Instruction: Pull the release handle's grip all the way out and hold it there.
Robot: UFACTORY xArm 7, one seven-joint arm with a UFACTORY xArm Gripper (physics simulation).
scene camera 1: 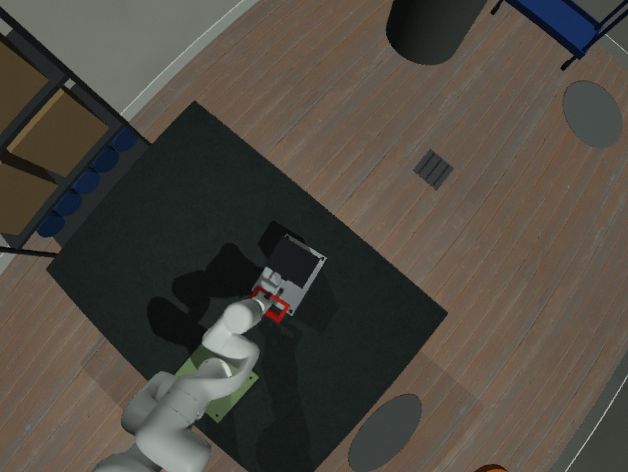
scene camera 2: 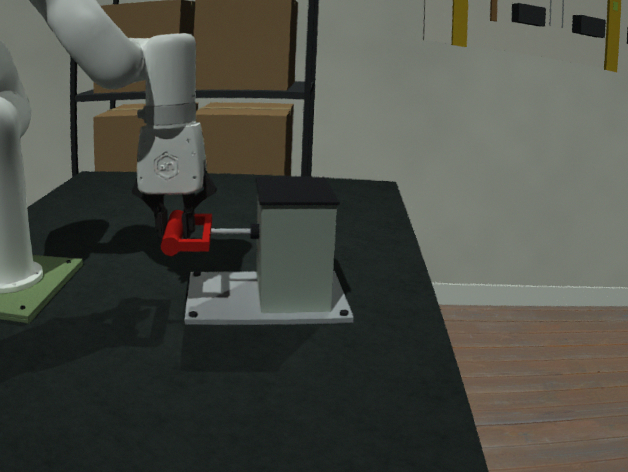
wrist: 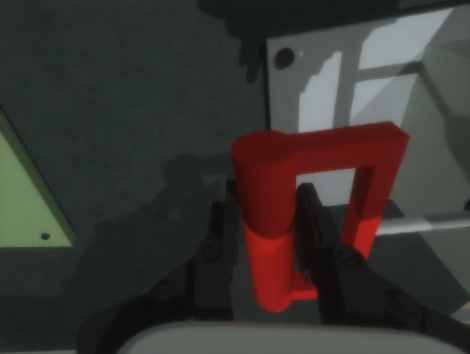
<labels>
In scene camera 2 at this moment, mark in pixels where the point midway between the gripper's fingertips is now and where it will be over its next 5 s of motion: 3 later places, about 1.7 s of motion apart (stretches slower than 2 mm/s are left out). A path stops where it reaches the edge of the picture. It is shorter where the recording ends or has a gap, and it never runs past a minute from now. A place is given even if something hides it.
My gripper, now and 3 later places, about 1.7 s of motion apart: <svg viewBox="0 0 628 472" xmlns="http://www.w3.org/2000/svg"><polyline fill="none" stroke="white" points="175,236 165,231 164,219 202,239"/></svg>
</labels>
